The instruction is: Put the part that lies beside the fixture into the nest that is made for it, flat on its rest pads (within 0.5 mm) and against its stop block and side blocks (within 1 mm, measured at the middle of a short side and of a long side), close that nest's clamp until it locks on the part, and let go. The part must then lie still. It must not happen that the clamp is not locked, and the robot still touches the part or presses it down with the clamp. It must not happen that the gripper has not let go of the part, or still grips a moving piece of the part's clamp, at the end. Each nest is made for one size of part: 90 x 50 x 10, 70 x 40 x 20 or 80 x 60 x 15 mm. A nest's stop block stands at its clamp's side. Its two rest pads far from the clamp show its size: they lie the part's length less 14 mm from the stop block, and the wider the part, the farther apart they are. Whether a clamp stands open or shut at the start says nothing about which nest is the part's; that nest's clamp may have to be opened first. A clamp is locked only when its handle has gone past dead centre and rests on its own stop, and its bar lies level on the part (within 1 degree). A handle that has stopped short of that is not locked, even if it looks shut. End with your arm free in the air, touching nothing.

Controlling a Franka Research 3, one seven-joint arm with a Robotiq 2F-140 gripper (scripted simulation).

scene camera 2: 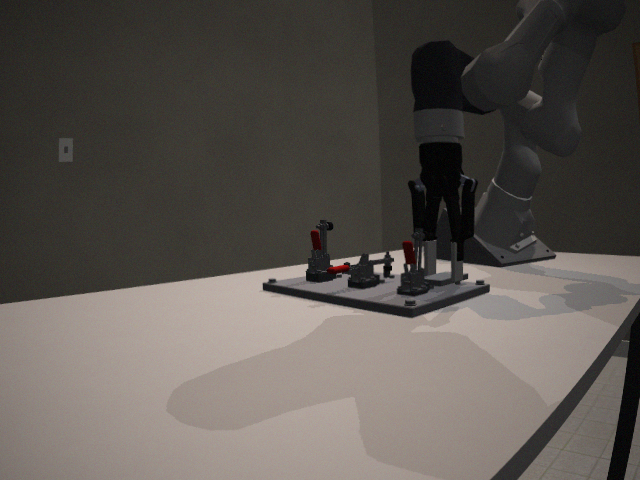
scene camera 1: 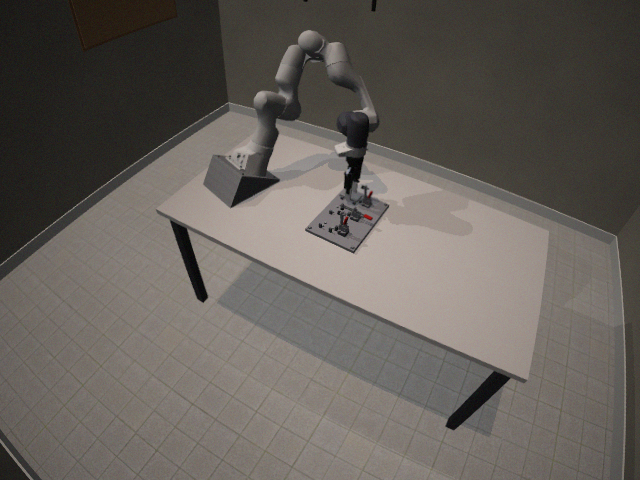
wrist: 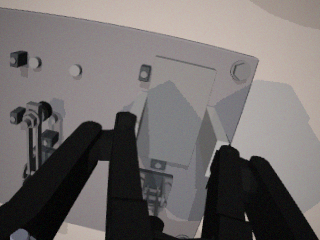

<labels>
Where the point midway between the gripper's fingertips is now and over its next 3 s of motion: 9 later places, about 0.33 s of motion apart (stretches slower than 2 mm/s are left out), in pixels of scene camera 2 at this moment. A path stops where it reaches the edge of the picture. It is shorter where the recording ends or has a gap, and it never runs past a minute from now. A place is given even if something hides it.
My gripper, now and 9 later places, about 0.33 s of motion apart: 443, 279; 442, 280; 442, 280; 442, 280; 441, 278; 441, 276; 439, 272; 438, 259; 437, 244; 439, 241
</labels>
